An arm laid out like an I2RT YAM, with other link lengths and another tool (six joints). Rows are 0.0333 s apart.
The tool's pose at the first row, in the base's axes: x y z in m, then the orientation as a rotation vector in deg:
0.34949 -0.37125 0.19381 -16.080 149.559 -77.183
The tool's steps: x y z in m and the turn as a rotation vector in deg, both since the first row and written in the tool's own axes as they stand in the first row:
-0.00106 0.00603 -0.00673 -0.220 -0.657 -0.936
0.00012 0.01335 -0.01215 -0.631 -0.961 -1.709
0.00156 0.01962 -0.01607 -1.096 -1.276 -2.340
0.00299 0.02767 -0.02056 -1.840 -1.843 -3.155
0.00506 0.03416 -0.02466 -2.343 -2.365 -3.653
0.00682 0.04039 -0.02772 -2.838 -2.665 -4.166
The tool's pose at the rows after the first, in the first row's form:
0.34832 -0.36229 0.19279 -17.762 149.375 -76.880
0.34522 -0.35418 0.18979 -19.043 149.578 -76.450
0.34233 -0.34791 0.18677 -20.148 149.777 -75.898
0.33917 -0.34018 0.18262 -21.687 149.994 -74.917
0.33561 -0.33380 0.17947 -22.732 150.006 -74.166
0.33264 -0.32831 0.17596 -23.669 150.193 -73.535

